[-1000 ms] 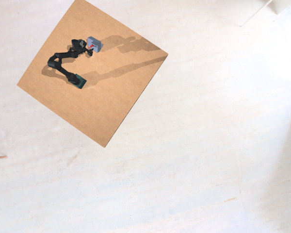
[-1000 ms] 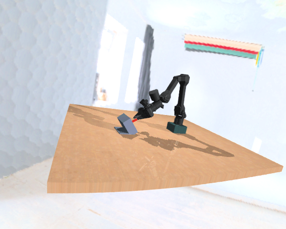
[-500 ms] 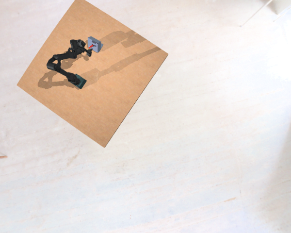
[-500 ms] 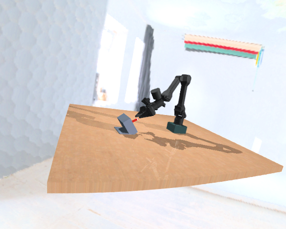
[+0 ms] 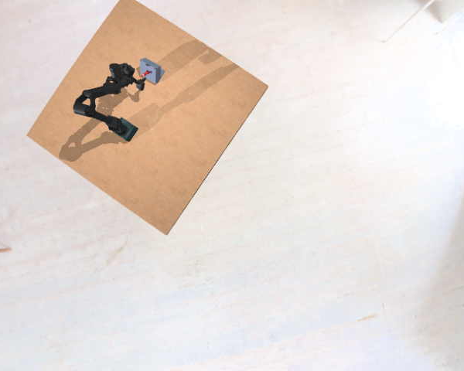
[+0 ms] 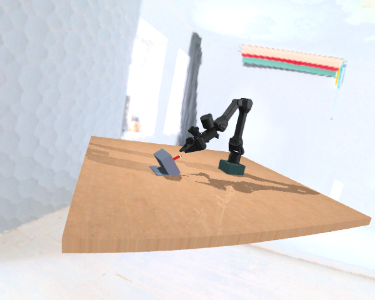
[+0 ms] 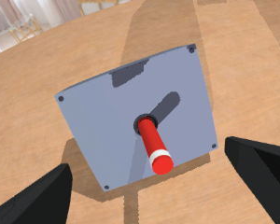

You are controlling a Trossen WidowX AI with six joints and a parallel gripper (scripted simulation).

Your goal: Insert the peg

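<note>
Right now my gripper tip is 20 mm short of the peg and 30 mm above it. Round my gripper tip: sloped panel: 70 mm ahead, 70 mm below; flat foot: 90 mm ahead, 10 mm to the left, 110 mm below.
</note>
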